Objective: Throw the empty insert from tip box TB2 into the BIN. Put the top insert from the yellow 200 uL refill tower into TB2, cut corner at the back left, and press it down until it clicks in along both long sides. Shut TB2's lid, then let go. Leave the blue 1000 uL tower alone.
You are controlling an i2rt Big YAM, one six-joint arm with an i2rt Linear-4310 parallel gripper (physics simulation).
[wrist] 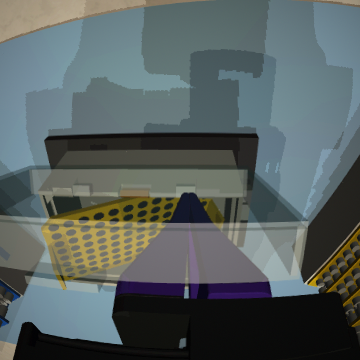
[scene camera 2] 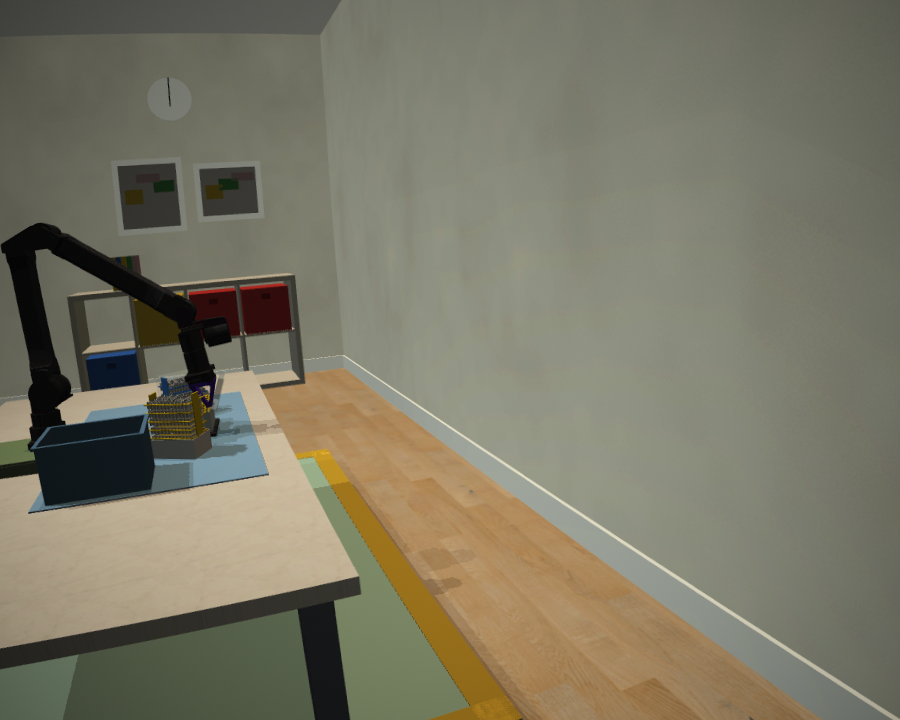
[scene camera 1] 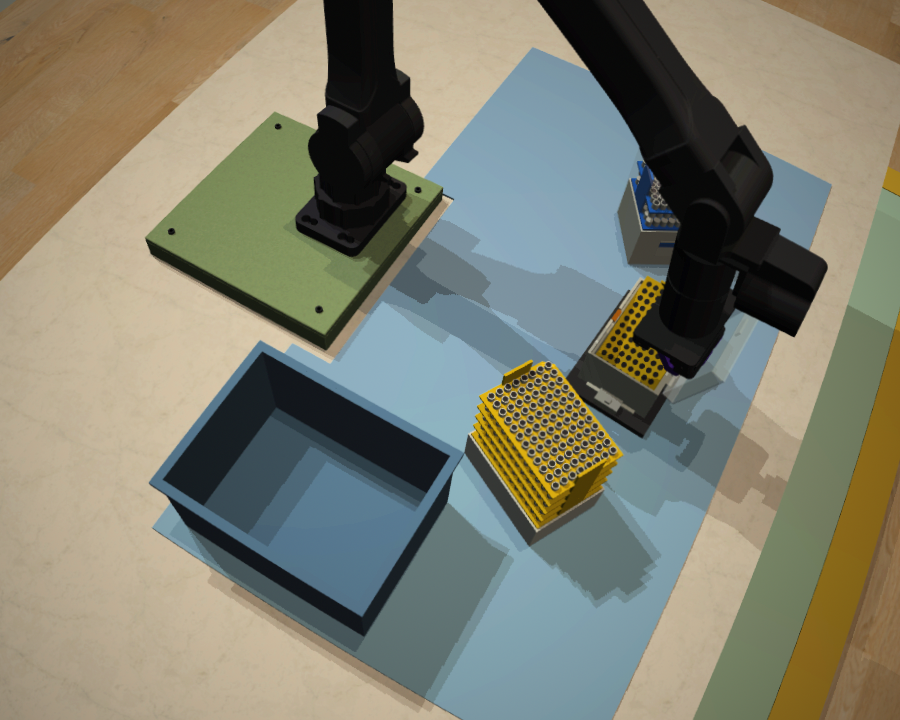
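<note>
Tip box TB2 (scene camera 1: 619,402) (wrist: 150,141) stands open on the blue mat (scene camera 1: 533,179). Its clear lid (scene camera 1: 733,343) (wrist: 250,243) is swung back. The empty yellow insert (scene camera 1: 630,336) (wrist: 100,232) lies in the box and looks tilted in the wrist view. My gripper (scene camera 1: 670,365) (wrist: 189,198) (scene camera 2: 203,386) is shut with nothing between its fingers. Its tips are low at the insert's edge, on the lid side of the box. The yellow 200 uL tower (scene camera 1: 547,436) (scene camera 2: 176,417) (wrist: 339,264) stands in front of TB2, full of tips. The dark blue BIN (scene camera 1: 207,413) (scene camera 2: 119,457) is at the left.
The blue 1000 uL tower (scene camera 1: 655,207) (wrist: 5,300) stands just behind TB2, partly hidden by my arm. The arm's base sits on a green plate (scene camera 1: 247,229) at the back left. The table edge runs along the right of the mat.
</note>
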